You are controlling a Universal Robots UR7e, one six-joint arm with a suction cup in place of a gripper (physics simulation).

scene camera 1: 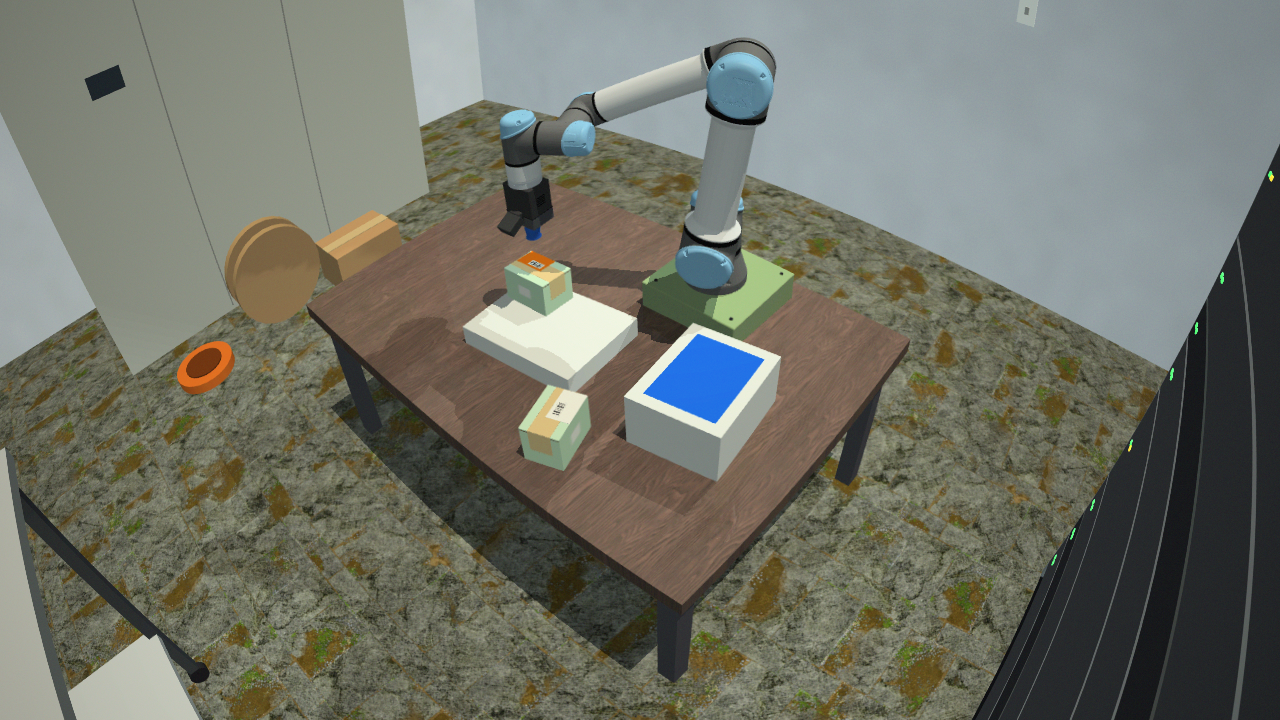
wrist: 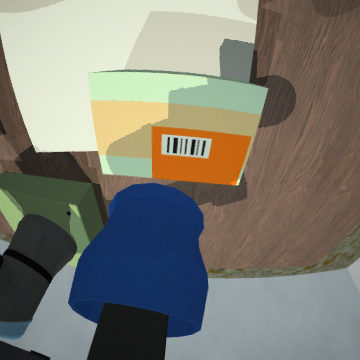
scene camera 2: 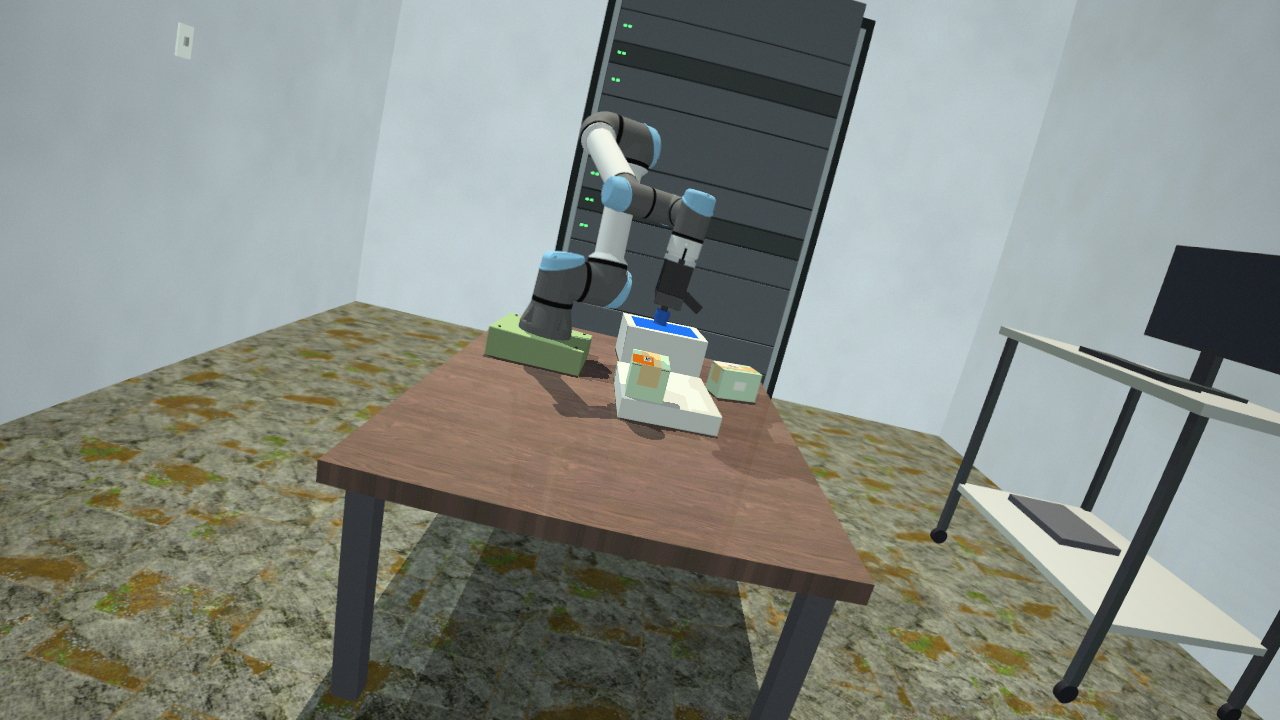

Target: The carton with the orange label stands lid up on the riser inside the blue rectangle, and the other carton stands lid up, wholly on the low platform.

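The carton with the orange label (scene camera 1: 548, 294) (scene camera 2: 646, 383) (wrist: 131, 122) stands lid up on the low platform (scene camera 1: 590, 333) (scene camera 2: 666, 414) (wrist: 47, 75), near its edge. The other carton (scene camera 1: 553, 431) (scene camera 2: 734, 385), with a white label, stands lid up on the table beside the platform; it does not show in the wrist view. The white riser (scene camera 1: 669, 431) (scene camera 2: 682, 352) bears the blue rectangle (scene camera 1: 704, 377) (scene camera 2: 677, 329), with no carton on it. My suction cup (scene camera 1: 533, 234) (scene camera 2: 661, 317) (wrist: 156, 196) is off and open, hanging a little above the orange-label carton, apart from it.
The green base block (scene camera 1: 760, 288) (scene camera 2: 535, 354) (wrist: 80, 190) under the arm stands on the table (scene camera 1: 402, 313) (scene camera 2: 572, 474) (wrist: 310, 165), beside platform and riser. A cart (scene camera 2: 1109, 617), a server rack (scene camera 2: 707, 116) and a floor box (scene camera 1: 362, 246) stand away from the table.
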